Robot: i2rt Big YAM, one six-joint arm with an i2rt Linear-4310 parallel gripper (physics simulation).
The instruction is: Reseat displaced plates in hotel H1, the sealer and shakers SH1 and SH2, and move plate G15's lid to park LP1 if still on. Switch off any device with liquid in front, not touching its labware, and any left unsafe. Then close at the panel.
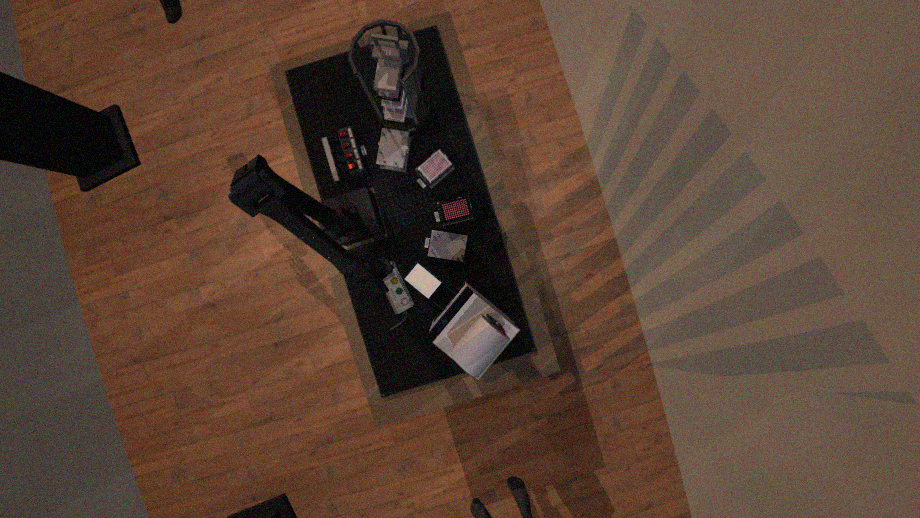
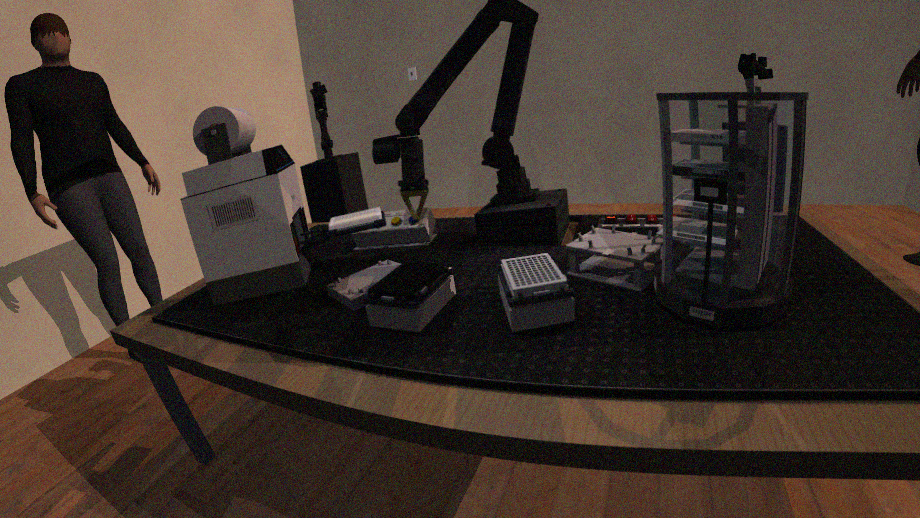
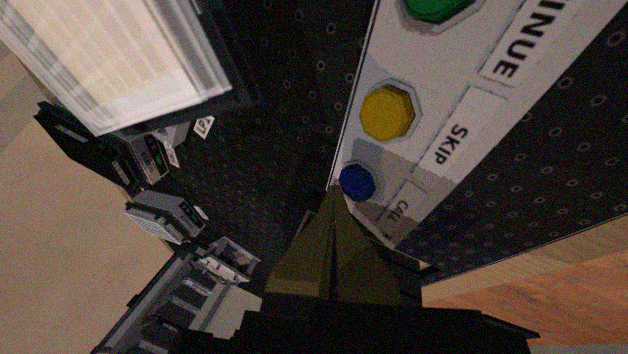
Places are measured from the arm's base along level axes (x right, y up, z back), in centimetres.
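Pixels of known places: gripper, fingertip midpoint: (image 1: pixel 390 266) (image 2: pixel 416 219) (image 3: pixel 334 190); arm's base at its link origin: (image 1: pixel 350 221) (image 2: pixel 516 200).
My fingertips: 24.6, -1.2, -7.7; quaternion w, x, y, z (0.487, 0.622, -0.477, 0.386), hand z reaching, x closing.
Ahead of a thing's pixels: the offset from my fingertips to its top centre, as dx, dy, dz. "spot": to the spot under its first point.
My gripper (image 2: pixel 417 217) (image 3: pixel 334 190) is shut and empty, its tips low beside the blue CALL button @(+1.1, +0.7, +1.3) (image 2: pixel 412 220) (image 3: pixel 357 182) at the end of the panel @(+8.7, +1.6, +3.3) (image 1: pixel 395 297) (image 2: pixel 394 238) (image 3: pixel 392 57); contact cannot be told. A pale plate @(+11.0, +5.3, -11.0) (image 1: pixel 422 281) (image 2: pixel 356 219) (image 3: pixel 125 65) lies on the dark carriage of the sealer @(+34.5, +38.8, -22.7) (image 1: pixel 476 334) (image 2: pixel 244 238). One shaker (image 1: pixel 435 167) (image 2: pixel 537 308) carries a white plate, the other (image 1: pixel 453 210) (image 2: pixel 412 310) a dark one. LP1's label @(spot: -4.4, -6.6, -18.1) (image 3: pixel 203 127) shows by the low park @(+1.3, -3.3, -26.1) (image 1: pixel 447 245) (image 2: pixel 360 283). Hotel H1 (image 1: pixel 351 57) (image 2: pixel 732 96) holds several plates. Plate G15 cannot be identified.
The yellow SKIP button @(+6.1, +0.7, +1.1) (image 1: pixel 394 280) (image 2: pixel 395 220) (image 3: pixel 387 113) and green button @(+11.1, +0.7, +0.9) (image 1: pixel 399 290) (image 3: pixel 440 6) are on the panel. A raised stand (image 1: pixel 392 149) (image 2: pixel 614 241) is beside the hotel. Red-lit switches @(-53.1, -1.5, -2.3) (image 1: pixel 350 154) (image 2: pixel 630 218) are behind it. A person (image 2: pixel 70 122) stands beyond the table.
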